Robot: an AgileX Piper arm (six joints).
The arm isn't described. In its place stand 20 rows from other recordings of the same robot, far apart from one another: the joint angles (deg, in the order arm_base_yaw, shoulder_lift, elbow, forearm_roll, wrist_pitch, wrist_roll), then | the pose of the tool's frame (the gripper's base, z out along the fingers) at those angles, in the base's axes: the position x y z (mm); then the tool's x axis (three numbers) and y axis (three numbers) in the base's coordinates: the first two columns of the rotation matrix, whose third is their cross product.
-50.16, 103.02, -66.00, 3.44, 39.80, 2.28 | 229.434, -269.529, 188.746, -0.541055, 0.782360, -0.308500, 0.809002, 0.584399, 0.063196
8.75, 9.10, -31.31, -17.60, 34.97, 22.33 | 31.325, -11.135, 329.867, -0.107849, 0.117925, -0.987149, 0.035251, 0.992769, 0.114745
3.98, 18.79, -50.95, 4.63, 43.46, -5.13 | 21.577, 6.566, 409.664, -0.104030, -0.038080, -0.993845, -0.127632, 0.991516, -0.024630
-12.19, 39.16, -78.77, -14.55, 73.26, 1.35 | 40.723, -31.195, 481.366, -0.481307, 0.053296, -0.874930, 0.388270, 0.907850, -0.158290
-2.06, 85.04, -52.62, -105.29, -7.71, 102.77 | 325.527, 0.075, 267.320, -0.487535, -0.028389, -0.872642, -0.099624, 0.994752, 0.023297
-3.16, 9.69, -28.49, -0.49, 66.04, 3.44 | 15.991, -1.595, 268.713, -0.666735, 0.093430, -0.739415, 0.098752, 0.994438, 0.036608
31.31, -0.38, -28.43, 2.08, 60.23, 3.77 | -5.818, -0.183, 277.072, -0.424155, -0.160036, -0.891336, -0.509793, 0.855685, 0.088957
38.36, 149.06, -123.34, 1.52, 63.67, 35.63 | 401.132, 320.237, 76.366, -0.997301, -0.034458, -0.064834, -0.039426, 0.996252, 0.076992
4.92, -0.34, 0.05, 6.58, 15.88, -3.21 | 54.020, 7.514, 188.367, -0.187536, 0.038475, -0.981504, -0.106387, 0.992559, 0.059236
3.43, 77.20, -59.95, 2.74, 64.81, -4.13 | 244.512, 18.599, 286.605, -0.967884, -0.109748, -0.226178, -0.119650, 0.992347, 0.030505
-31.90, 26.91, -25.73, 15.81, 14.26, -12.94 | 91.368, -49.678, 308.223, -0.126419, 0.128029, -0.983680, 0.476853, 0.877389, 0.052912
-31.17, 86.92, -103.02, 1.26, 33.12, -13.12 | 290.128, -174.222, 498.889, -0.280286, -0.074716, -0.957004, 0.459042, 0.865148, -0.201989
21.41, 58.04, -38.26, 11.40, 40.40, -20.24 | 166.667, 77.871, 266.724, -0.657790, -0.470485, -0.588180, -0.573883, 0.818831, -0.013183
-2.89, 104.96, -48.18, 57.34, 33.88, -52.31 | 309.593, 27.133, 126.160, -0.948262, 0.048153, -0.313817, -0.102335, 0.889322, 0.445685
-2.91, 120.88, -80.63, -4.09, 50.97, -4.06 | 400.859, -25.425, 128.115, -0.996068, -0.064938, -0.060268, -0.061153, 0.996159, -0.062667
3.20, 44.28, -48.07, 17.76, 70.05, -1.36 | 110.725, 32.323, 332.075, -0.881149, 0.032307, -0.471735, -0.120630, 0.949291, 0.290336
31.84, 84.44, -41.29, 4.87, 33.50, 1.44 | 210.632, 135.820, 183.964, -0.853935, -0.417507, -0.310618, -0.459776, 0.884897, 0.074587
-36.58, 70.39, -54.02, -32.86, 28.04, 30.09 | 197.696, -175.619, 323.019, -0.460833, 0.350438, -0.815369, 0.746281, 0.650239, -0.142319
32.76, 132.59, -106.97, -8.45, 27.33, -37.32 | 443.199, 277.884, 169.877, -0.087292, -0.892730, -0.442055, -0.794323, 0.330176, -0.509936
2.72, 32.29, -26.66, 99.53, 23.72, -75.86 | 114.407, 41.577, 330.854, -0.126394, 0.375541, -0.918147, -0.424960, 0.815838, 0.392195
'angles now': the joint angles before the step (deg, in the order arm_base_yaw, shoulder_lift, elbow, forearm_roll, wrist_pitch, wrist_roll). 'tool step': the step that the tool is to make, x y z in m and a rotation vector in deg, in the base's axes. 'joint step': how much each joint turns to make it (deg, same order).
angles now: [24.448, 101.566, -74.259, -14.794, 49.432, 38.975]
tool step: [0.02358, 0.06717, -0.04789, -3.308, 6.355, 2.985]
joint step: [7.333, 14.957, -12.204, -0.268, 5.281, 3.384]
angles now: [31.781, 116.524, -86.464, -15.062, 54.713, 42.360]
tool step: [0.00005, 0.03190, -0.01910, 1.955, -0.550, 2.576]
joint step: [3.365, 4.247, -2.634, 0.850, -3.014, 1.151]
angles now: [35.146, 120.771, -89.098, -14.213, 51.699, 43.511]
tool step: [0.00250, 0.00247, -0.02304, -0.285, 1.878, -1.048]
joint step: [-0.053, 3.074, 0.000, 0.577, -1.219, 1.018]
